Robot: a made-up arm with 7 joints. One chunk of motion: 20 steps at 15 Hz.
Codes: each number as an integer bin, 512 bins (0 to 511) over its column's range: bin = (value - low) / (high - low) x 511, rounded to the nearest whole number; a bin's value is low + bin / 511 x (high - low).
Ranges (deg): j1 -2.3..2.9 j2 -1.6..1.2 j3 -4.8..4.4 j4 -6.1..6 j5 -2.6..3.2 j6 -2.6..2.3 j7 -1..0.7
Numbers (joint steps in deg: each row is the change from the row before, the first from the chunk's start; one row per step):
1: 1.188 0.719 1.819 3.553 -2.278 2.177 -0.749
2: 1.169 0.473 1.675 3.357 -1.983 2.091 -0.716
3: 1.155 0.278 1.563 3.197 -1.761 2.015 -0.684
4: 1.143 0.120 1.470 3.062 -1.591 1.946 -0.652
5: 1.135 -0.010 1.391 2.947 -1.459 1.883 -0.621
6: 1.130 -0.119 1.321 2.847 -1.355 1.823 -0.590
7: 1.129 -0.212 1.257 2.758 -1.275 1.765 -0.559
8: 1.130 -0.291 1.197 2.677 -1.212 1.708 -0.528
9: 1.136 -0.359 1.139 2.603 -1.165 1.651 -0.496
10: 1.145 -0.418 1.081 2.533 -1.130 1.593 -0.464
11: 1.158 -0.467 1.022 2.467 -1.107 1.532 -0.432
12: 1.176 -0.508 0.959 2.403 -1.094 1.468 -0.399
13: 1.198 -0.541 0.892 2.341 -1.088 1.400 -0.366
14: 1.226 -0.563 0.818 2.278 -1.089 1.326 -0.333
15: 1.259 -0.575 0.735 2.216 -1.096 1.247 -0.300
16: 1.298 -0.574 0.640 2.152 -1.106 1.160 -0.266
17: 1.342 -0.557 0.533 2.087 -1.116 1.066 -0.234
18: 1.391 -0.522 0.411 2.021 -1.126 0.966 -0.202
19: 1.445 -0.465 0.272 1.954 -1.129 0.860 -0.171
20: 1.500 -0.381 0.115 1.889 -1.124 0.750 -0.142
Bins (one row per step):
1: 343 423 368 408 28 498 75
2: 341 378 360 399 54 489 85
3: 340 343 353 393 74 481 95
4: 338 314 348 387 89 474 105
5: 338 290 344 382 101 468 114
6: 337 270 340 378 110 461 123
7: 337 253 336 374 117 455 133
8: 337 239 333 371 122 449 142
9: 338 226 330 368 126 443 151
10: 339 216 327 365 130 437 161
11: 340 207 323 362 132 431 171
12: 342 199 320 359 133 424 181
13: 344 193 316 356 133 417 191
14: 346 189 312 354 133 409 200
15: 350 187 307 351 133 401 210
16: 354 187 302 348 132 392 221
17: 358 190 296 346 131 382 230
18: 363 197 289 343 130 372 240
19: 368 207 282 340 130 361 249
20: 373 222 273 337 130 349 258

